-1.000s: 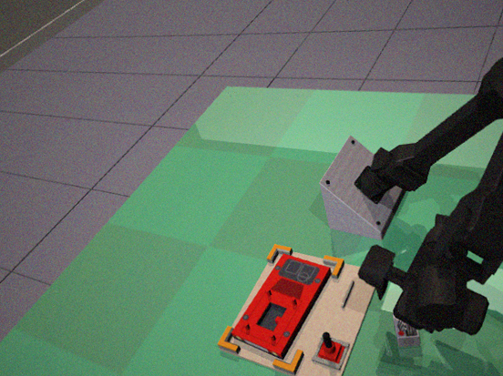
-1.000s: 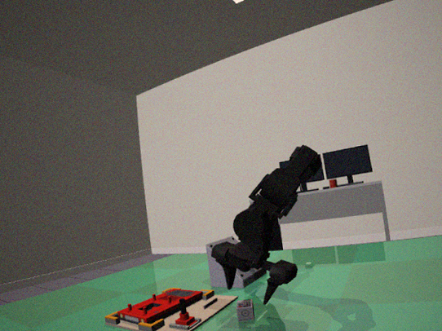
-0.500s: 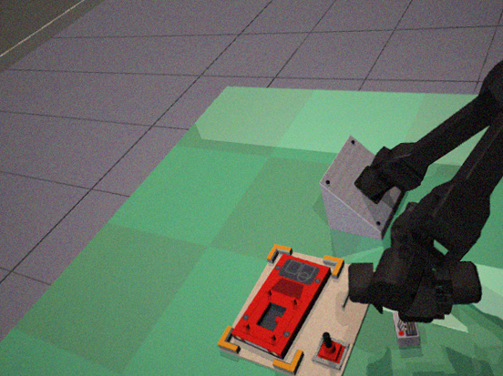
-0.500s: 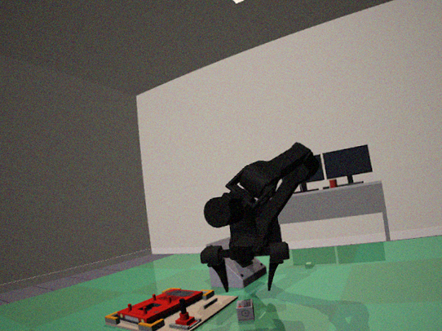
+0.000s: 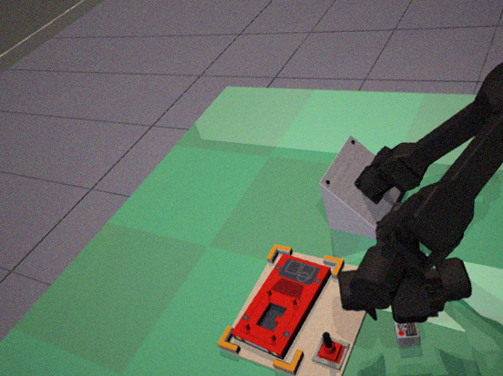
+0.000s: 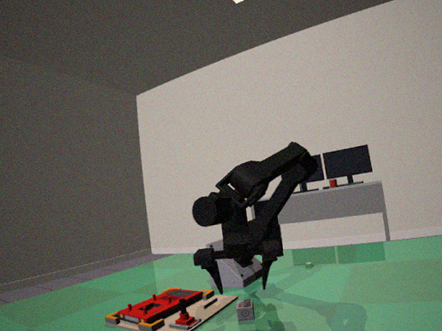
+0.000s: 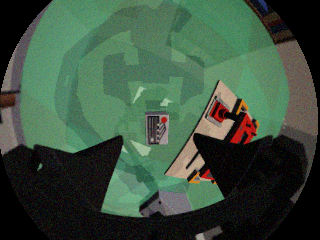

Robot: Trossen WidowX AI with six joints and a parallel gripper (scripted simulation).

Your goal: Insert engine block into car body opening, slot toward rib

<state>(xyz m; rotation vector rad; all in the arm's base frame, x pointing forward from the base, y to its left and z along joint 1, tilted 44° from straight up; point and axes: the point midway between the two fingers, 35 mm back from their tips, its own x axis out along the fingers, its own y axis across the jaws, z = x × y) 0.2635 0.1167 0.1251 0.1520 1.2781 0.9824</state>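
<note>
Now: gripper tip 5 cm above the grey engine block.
</note>
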